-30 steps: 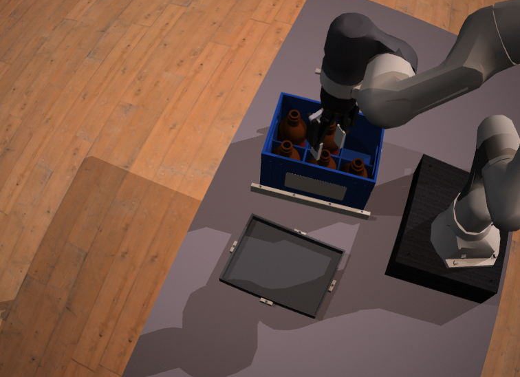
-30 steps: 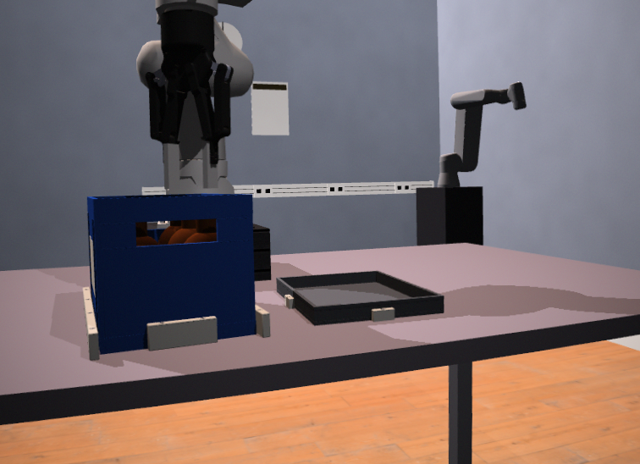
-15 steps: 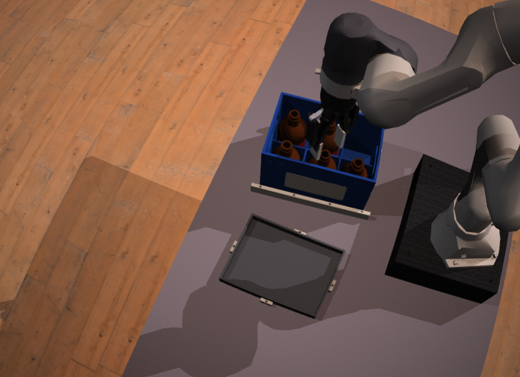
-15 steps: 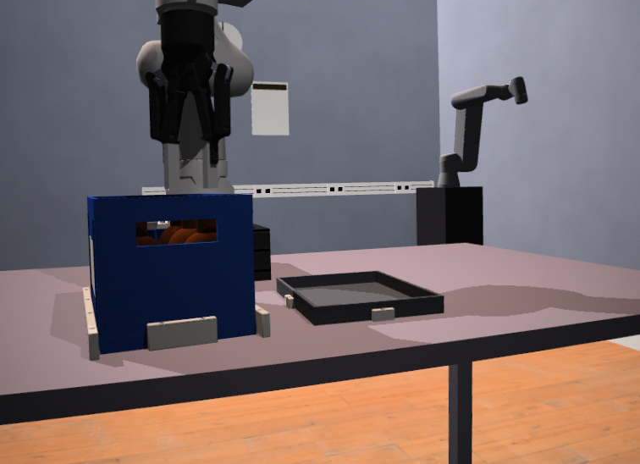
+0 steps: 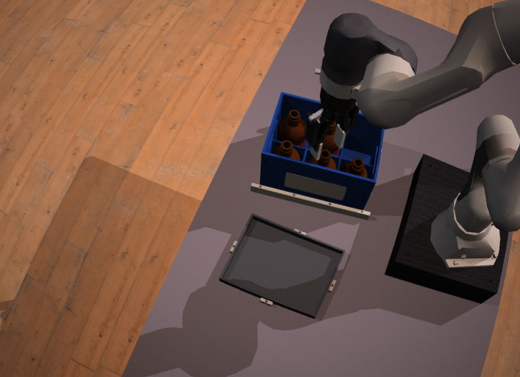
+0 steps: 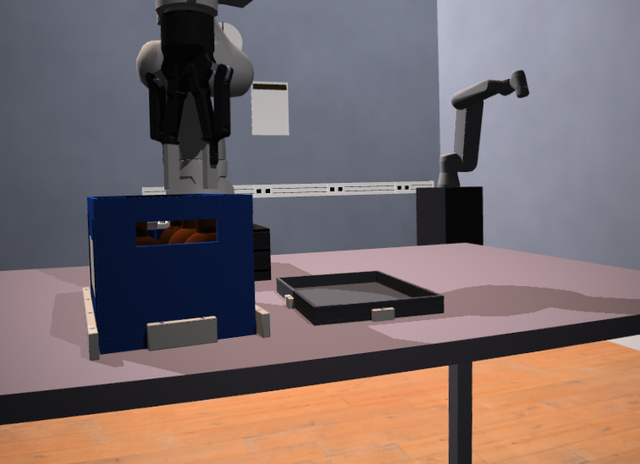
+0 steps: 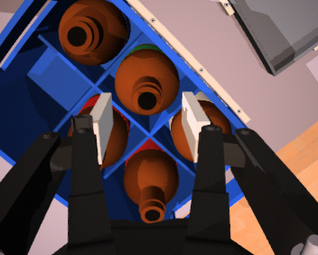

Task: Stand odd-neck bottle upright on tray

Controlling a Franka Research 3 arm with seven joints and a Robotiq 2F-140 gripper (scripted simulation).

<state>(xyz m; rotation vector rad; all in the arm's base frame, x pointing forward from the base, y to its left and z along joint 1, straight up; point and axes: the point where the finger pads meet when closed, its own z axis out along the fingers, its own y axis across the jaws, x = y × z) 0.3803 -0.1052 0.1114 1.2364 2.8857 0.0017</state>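
Now: the crate 130 mm below my hand and 50 mm to the right of it. Also, from my hand: bottle (130 mm below, 80 mm behind); then dark tray (240 mm to the left, 200 mm below, 30 mm ahead).
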